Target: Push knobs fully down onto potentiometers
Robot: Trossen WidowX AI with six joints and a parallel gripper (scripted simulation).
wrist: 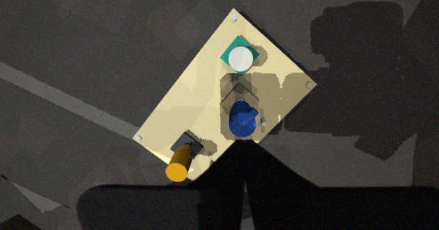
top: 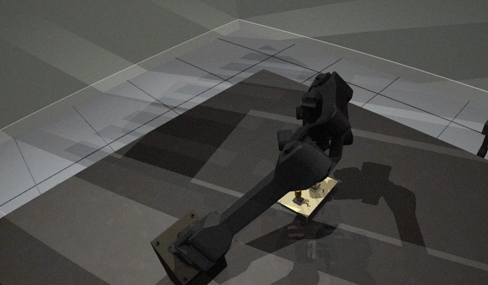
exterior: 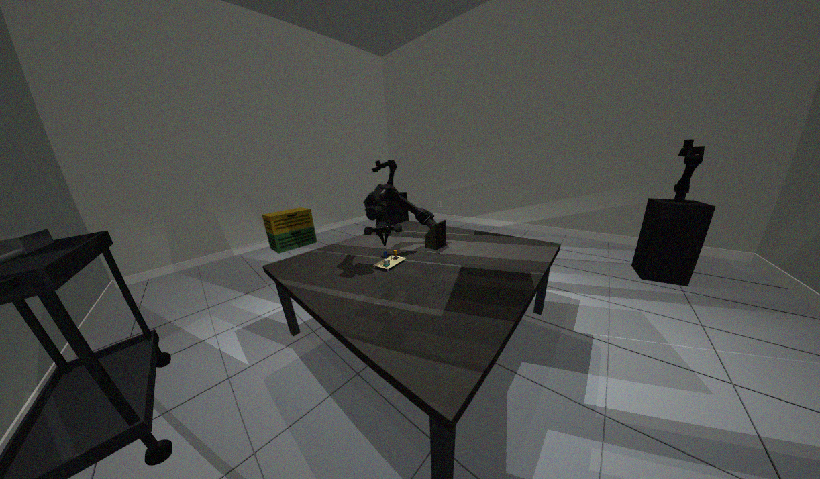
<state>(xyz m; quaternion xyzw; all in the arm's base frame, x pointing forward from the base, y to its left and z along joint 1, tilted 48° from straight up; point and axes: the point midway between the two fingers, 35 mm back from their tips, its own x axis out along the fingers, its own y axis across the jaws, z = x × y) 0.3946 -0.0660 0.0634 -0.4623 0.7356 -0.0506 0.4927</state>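
The blue knob is 50 mm below my gripper tip.
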